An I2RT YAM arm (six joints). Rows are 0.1 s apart.
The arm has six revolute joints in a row. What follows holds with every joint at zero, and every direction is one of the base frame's.
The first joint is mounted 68 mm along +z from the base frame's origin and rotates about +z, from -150 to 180 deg.
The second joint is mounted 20 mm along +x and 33.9 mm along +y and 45.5 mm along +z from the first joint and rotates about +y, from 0 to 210 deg.
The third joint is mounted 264 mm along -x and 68.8 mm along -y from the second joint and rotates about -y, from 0 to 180 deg.
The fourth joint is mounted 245 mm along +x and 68.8 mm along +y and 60 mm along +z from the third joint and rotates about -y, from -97 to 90 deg.
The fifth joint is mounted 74 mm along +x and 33.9 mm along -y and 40.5 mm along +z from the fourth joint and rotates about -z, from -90 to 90 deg.
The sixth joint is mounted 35.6 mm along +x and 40.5 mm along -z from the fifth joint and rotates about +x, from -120 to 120 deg.
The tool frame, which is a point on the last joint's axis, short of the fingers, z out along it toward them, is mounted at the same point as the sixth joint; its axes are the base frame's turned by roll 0, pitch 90 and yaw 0 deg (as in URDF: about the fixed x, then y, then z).
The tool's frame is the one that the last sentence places.
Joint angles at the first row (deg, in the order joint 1, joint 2, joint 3, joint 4, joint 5, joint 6):
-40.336 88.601 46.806 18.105 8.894 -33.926
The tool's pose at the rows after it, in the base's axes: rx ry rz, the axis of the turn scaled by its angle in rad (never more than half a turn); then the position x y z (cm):
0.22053, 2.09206, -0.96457, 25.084, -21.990, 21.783
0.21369, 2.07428, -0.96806, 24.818, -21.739, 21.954
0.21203, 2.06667, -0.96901, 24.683, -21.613, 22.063
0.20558, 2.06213, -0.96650, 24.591, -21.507, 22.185
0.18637, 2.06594, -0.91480, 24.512, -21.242, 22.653
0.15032, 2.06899, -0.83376, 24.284, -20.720, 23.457
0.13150, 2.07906, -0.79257, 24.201, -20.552, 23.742
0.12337, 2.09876, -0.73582, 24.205, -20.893, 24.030
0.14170, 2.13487, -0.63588, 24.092, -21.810, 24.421
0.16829, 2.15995, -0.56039, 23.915, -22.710, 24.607
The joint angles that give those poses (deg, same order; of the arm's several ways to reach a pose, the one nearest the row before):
-40.338 87.709 46.341 18.426 8.477 -33.926
-40.342 86.730 45.417 19.351 8.131 -34.072
-40.341 86.205 45.027 19.619 7.999 -34.071
-40.341 85.753 44.821 19.611 7.652 -34.187
-40.341 84.628 45.342 17.220 5.207 -33.541
-40.341 82.573 46.015 13.466 1.174 -32.806
-40.430 81.915 46.579 11.265 -0.816 -32.663
-41.195 82.253 48.296 8.138 -3.550 -32.240
-43.012 83.422 51.586 2.647 -7.862 -30.799
-44.707 84.711 54.151 -1.238 -11.069 -29.622

